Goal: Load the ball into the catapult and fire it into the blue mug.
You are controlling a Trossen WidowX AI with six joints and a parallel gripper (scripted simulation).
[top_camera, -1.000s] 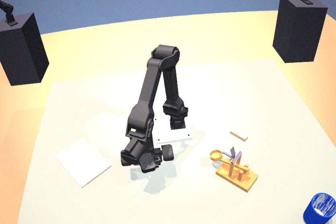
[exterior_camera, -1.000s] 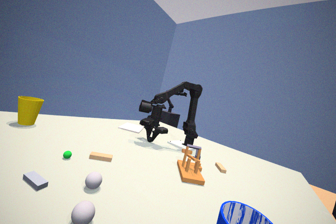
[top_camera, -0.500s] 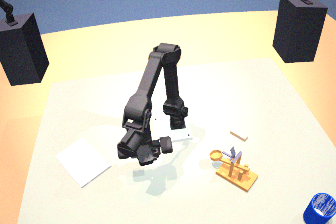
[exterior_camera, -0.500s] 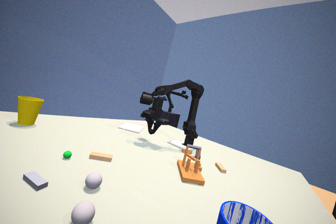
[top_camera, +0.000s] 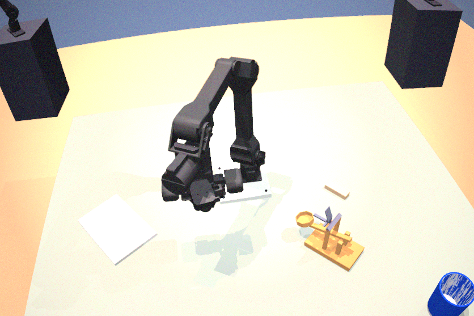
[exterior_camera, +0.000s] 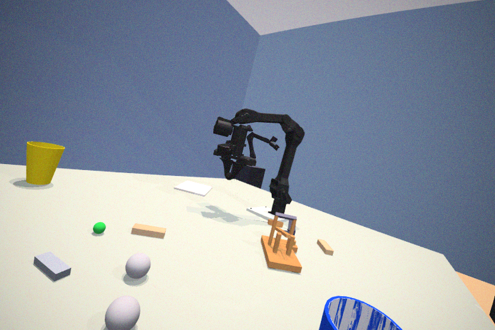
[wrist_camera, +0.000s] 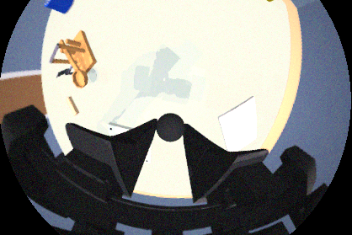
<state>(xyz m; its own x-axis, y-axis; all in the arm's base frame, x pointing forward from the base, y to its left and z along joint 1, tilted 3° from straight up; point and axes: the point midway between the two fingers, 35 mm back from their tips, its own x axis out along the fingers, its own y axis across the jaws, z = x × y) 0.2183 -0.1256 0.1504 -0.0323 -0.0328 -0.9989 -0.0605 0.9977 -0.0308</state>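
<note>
The orange wooden catapult is 4 cm ahead of my gripper tip, 30 cm to the left of it and 8 cm below it. From my gripper tip the other things lie so: green ball 44 cm ahead, 8 cm to the left, 12 cm below; then dark ball 1 cm above; then white sheet 5 cm behind, 27 cm to the right, 13 cm below.
</note>
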